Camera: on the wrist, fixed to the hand. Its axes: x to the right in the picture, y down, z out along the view.
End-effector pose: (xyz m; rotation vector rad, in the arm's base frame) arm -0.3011 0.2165 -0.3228 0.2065 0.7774 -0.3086
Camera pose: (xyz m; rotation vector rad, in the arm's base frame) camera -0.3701 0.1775 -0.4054 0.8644 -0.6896 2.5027
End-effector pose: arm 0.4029 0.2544 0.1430 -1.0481 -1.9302 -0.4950
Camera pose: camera 0.3885 0.1656 0.2138 -2.4625 1.1031 1.4200
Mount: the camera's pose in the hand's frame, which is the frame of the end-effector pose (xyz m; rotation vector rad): 0.0204 -0.0661 -0.0912 0.1235 0.5117 -3.0706
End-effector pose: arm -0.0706 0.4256 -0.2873 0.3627 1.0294 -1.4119
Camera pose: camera -0.1680 0.4687 -0.3292 0.7063 -0.5401 1.3890
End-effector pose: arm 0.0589 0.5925 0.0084 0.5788 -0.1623 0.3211
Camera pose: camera 0.1062 0.5965 -0.0958 0.2662 1.2498 -2.4928
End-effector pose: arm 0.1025 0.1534 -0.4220 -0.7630 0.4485 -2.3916
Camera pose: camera 0.0049 0.2042 -0.4536 0.0221 0.5544 0.7307
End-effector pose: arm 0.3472 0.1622 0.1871 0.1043 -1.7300 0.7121
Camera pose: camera 0.4474 0.1612 0.2423 1.7639 0.3590 -1.3546
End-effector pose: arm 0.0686 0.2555 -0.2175 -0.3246 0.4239 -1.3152
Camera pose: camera -0.0275 0.2215 -0.2696 0.1489 0.1008 1.8177
